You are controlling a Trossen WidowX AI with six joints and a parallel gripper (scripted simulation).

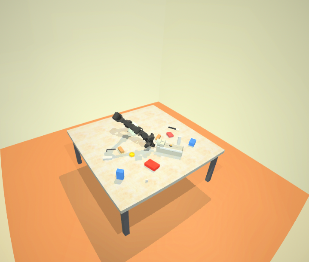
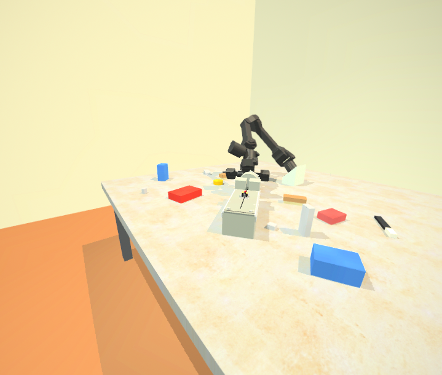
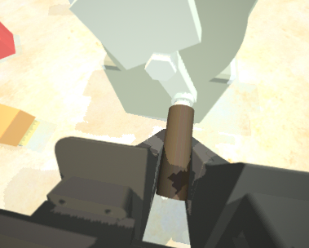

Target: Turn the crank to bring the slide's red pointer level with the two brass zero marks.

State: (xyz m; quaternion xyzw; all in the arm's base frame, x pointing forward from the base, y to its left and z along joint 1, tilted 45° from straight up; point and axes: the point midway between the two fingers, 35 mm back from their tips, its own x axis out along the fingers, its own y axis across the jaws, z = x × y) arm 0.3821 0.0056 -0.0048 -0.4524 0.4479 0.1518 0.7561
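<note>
Right now the crank is 40 mm above my gripper tip. Round my gripper tip: brown crank handle (30 mm above, 10 mm to the right, 10 mm behind); red pointer (110 mm to the left, 110 mm ahead, 50 mm above); yellow disc (240 mm to the right, 40 mm behind, 20 mm below).
</note>
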